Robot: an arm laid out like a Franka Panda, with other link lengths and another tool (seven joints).
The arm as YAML. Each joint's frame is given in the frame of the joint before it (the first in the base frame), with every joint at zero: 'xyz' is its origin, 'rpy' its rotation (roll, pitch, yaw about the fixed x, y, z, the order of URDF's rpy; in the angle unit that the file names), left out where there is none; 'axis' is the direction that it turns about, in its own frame. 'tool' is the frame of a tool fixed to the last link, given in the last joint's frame.
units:
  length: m
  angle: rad
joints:
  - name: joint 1
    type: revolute
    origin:
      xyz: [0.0, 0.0, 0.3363]
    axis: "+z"
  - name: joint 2
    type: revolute
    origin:
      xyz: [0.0, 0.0, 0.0]
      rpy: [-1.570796, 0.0, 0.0]
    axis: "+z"
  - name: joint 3
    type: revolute
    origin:
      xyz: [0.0, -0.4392, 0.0]
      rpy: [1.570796, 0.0, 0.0]
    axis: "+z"
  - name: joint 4
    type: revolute
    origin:
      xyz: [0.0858, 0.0, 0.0]
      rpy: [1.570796, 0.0, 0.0]
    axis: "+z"
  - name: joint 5
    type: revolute
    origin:
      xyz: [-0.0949, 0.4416, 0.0]
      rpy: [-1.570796, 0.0, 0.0]
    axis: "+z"
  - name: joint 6
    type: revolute
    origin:
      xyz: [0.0, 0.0, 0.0]
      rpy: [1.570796, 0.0, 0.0]
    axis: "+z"
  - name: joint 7
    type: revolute
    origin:
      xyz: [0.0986, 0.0, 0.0]
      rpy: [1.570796, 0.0, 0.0]
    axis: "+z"
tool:
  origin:
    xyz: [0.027, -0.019, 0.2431]
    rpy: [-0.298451, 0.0, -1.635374]
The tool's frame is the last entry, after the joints.
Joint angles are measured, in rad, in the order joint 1, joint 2, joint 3, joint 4, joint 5, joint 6, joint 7. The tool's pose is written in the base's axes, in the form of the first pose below.
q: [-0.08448 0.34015 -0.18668 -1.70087 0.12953 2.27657 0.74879]
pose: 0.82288 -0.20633 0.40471 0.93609 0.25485 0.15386 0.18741
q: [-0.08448 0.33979 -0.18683 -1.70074 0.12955 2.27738 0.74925]
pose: 0.82301 -0.20652 0.40524 0.93605 0.25446 0.15436 0.18773
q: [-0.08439 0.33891 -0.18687 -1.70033 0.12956 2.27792 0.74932]
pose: 0.82320 -0.20653 0.40634 0.93588 0.25430 0.15515 0.18812
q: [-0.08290 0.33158 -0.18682 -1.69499 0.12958 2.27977 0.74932]
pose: 0.82498 -0.20559 0.41616 0.93429 0.25398 0.16164 0.19097
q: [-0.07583 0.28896 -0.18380 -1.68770 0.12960 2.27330 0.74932]
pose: 0.82369 -0.19697 0.45512 0.92896 0.25497 0.18263 0.19665
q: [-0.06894 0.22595 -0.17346 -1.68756 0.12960 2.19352 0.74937]
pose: 0.80369 -0.17735 0.49132 0.92916 0.26492 0.18148 0.18314
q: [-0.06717 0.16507 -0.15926 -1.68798 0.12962 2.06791 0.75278]
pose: 0.77194 -0.15595 0.51588 0.93388 0.27830 0.16001 0.15755
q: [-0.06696 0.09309 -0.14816 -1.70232 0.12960 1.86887 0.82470]
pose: 0.71403 -0.13423 0.52812 0.95230 0.26531 0.10036 0.11255
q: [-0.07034 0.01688 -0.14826 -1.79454 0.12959 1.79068 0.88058]
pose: 0.65831 -0.12699 0.51585 0.96429 0.24437 0.05682 0.08490
